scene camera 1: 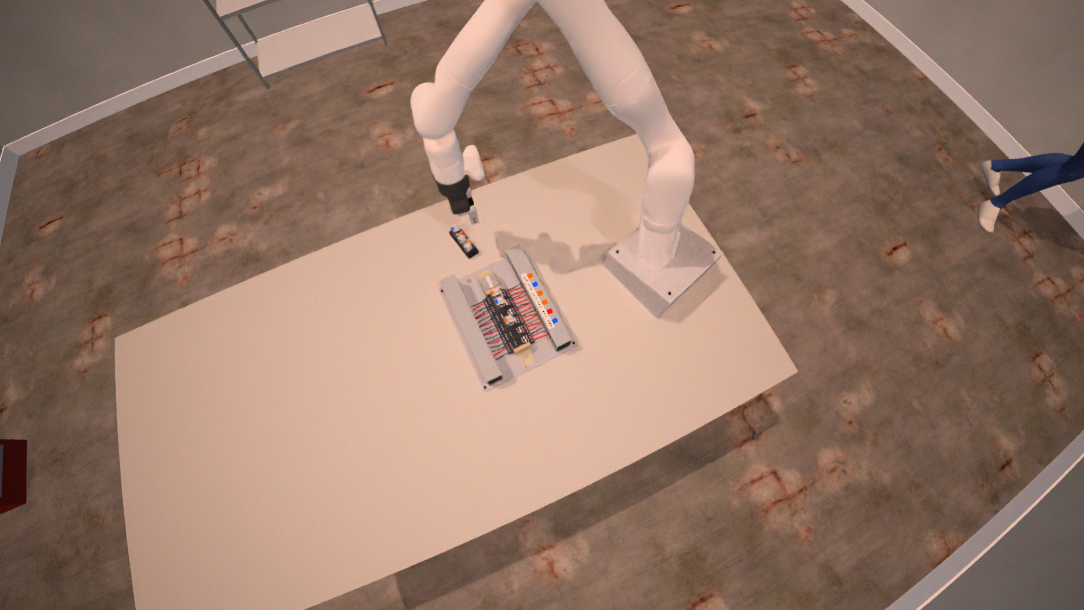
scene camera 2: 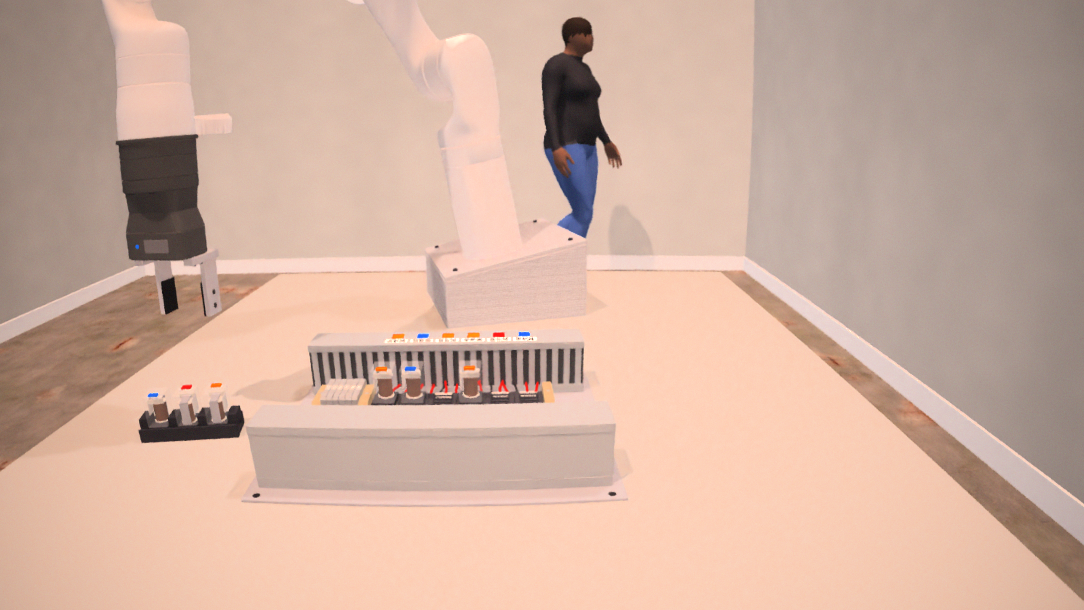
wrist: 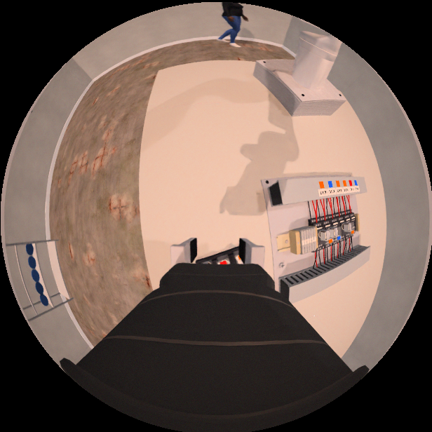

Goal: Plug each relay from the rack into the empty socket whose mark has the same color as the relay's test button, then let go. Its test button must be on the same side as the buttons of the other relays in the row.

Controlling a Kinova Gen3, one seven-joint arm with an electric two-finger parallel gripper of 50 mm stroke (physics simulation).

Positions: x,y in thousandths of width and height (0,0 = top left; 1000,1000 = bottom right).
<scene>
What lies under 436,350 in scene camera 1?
My gripper.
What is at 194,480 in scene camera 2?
My gripper.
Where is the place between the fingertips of my gripper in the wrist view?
At 503,571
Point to a black rack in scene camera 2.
217,683
</scene>
